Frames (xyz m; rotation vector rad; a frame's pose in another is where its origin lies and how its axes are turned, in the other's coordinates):
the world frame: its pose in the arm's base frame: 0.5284 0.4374 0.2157 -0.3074 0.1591 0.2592
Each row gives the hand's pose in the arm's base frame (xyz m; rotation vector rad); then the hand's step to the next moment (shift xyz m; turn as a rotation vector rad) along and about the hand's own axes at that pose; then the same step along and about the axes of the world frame.
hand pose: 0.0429 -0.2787 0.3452 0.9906 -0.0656 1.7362
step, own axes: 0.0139 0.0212 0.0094 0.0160 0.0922 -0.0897
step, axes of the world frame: -0.0174 -0.0056 0.0200 -0.1160 0.0547 -0.0187
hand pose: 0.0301 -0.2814 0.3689 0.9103 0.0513 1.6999
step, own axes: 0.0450 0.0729 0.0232 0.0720 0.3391 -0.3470
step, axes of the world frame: -0.0592 -0.0050 0.0659 -0.4318 0.2222 -0.0690
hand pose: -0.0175 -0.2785 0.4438 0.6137 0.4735 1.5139
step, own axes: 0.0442 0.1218 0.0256 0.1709 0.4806 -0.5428
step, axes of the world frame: -0.0842 0.0270 0.0981 -0.6191 0.3995 -0.1094
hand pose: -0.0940 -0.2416 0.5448 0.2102 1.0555 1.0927
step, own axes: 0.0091 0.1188 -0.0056 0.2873 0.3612 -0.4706
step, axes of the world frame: -0.0720 0.0625 0.0717 -0.4548 0.4447 -0.1727
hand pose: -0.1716 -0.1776 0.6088 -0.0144 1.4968 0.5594
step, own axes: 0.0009 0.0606 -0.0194 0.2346 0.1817 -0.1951
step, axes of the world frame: -0.0308 0.0491 0.0263 -0.1683 0.2776 -0.1441
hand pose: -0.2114 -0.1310 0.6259 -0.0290 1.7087 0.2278
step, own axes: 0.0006 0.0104 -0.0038 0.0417 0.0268 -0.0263
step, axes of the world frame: -0.0032 0.0100 0.0037 -0.0219 0.0437 -0.0276
